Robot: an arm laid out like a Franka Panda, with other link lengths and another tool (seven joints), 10 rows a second.
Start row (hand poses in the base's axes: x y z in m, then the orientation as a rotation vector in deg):
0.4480 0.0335 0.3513 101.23 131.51 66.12
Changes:
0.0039 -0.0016 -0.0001 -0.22 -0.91 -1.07
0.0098 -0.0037 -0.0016 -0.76 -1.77 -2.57
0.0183 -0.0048 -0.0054 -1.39 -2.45 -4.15
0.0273 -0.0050 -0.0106 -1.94 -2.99 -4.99
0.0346 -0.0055 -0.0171 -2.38 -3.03 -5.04
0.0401 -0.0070 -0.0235 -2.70 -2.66 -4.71
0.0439 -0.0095 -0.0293 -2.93 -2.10 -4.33
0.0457 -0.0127 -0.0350 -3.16 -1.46 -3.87
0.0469 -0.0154 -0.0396 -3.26 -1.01 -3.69
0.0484 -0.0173 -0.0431 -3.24 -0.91 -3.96
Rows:
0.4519 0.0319 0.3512 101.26 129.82 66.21
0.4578 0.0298 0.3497 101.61 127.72 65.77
0.4663 0.0287 0.3459 102.15 125.64 65.08
0.4753 0.0285 0.3407 102.18 124.48 64.54
0.4826 0.0280 0.3342 102.04 124.48 63.97
0.4881 0.0265 0.3278 102.00 125.11 63.38
0.4919 0.0240 0.3220 102.13 125.88 62.81
0.4937 0.0208 0.3163 102.26 126.78 62.18
0.4949 0.0181 0.3117 102.51 127.24 61.80
0.4964 0.0162 0.3082 102.85 126.97 61.73

